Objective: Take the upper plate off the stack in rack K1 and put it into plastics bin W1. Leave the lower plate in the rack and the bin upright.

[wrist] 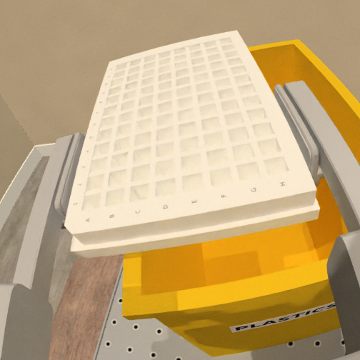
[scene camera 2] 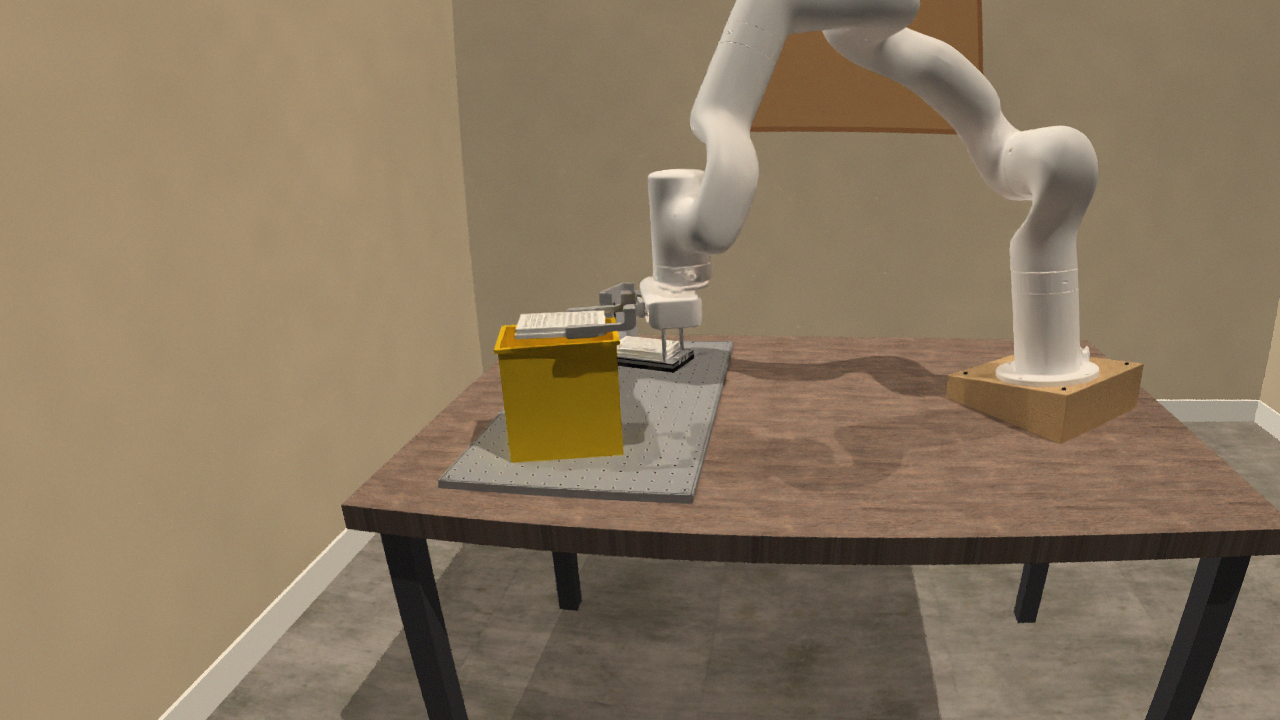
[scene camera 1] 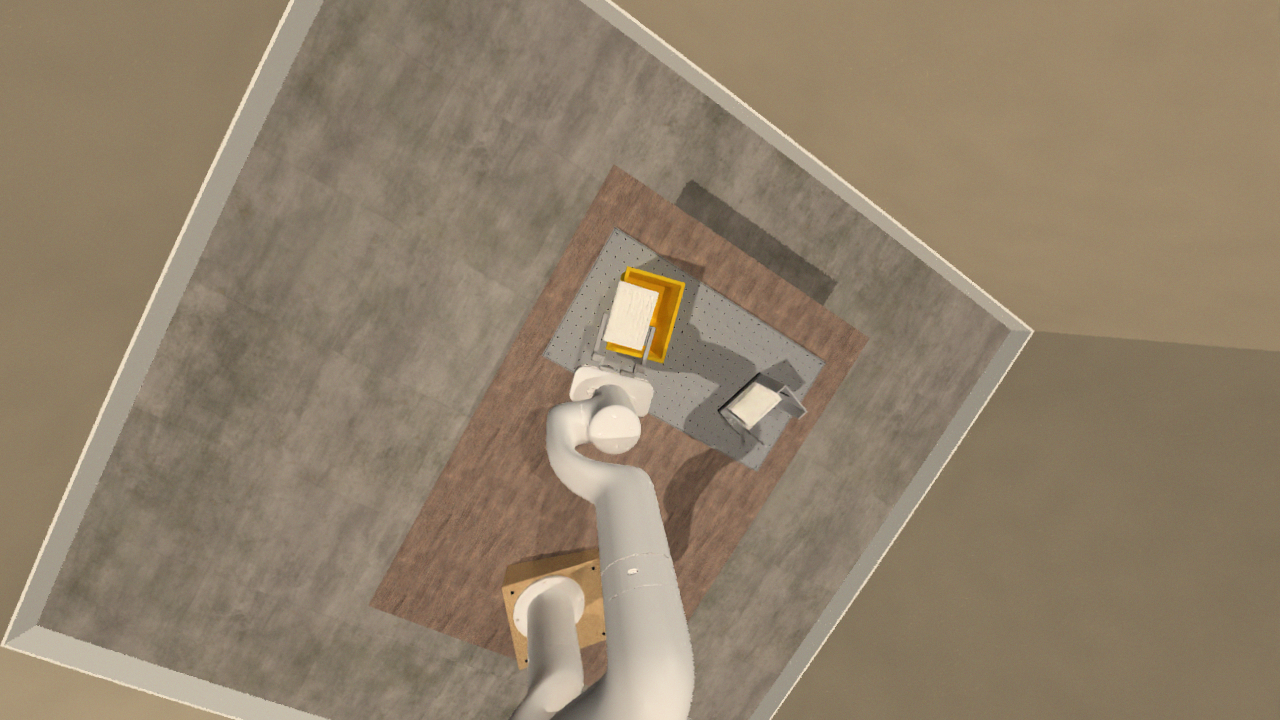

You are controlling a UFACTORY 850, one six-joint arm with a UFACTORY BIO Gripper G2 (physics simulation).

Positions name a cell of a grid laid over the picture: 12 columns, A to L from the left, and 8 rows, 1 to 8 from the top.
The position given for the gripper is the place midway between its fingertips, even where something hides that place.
The gripper shows in the wrist view (F3), in scene camera 2 (F4) and in scene camera 1 (F4). A white plate shows in the wrist view (G4), in scene camera 2 (F4) and in scene camera 1 (F4).
